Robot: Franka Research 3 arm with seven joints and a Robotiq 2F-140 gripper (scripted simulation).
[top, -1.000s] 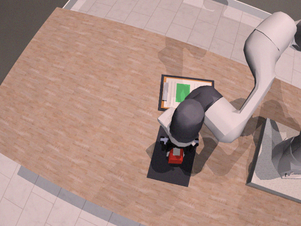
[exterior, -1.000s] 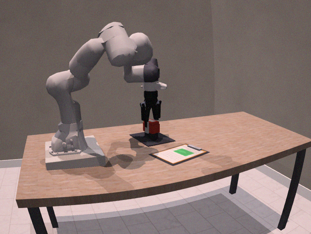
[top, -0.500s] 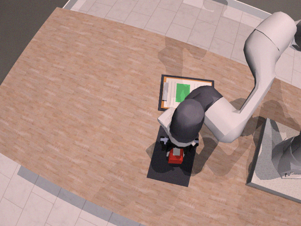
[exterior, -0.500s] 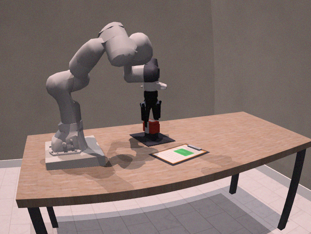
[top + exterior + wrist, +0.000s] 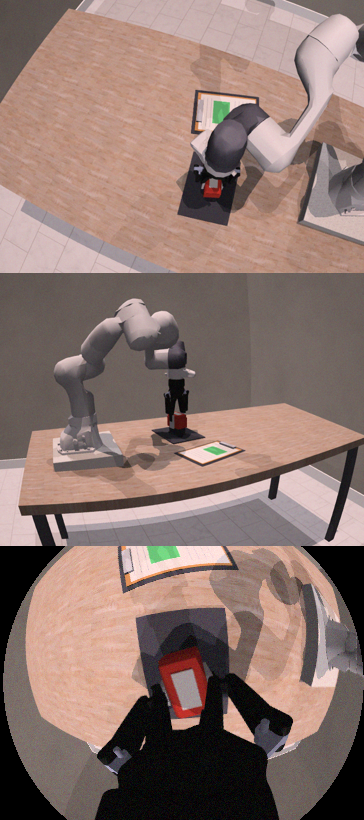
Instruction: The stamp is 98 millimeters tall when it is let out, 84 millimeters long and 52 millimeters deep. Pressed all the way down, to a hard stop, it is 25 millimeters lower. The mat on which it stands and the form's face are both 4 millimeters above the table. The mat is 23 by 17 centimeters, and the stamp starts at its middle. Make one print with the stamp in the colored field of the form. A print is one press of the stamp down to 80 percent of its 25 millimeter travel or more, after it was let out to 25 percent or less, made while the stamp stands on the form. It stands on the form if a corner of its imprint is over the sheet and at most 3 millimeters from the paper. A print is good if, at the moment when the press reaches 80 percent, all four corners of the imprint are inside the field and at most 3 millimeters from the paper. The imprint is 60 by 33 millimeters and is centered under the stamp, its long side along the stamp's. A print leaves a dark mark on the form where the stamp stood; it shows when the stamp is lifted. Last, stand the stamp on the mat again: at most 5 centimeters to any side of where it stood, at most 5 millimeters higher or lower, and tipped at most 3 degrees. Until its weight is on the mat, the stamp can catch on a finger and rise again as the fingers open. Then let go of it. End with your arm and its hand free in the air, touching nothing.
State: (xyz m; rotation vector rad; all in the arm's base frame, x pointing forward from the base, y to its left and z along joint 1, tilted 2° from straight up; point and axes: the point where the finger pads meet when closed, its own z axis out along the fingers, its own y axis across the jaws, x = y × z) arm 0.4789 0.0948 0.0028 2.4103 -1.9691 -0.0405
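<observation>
My gripper is now 20 mm short of the clipboard, 290 mm to the left of it and 60 mm above it. Round my hand: dark mat (70 mm below); red stamp (20 mm below).
</observation>
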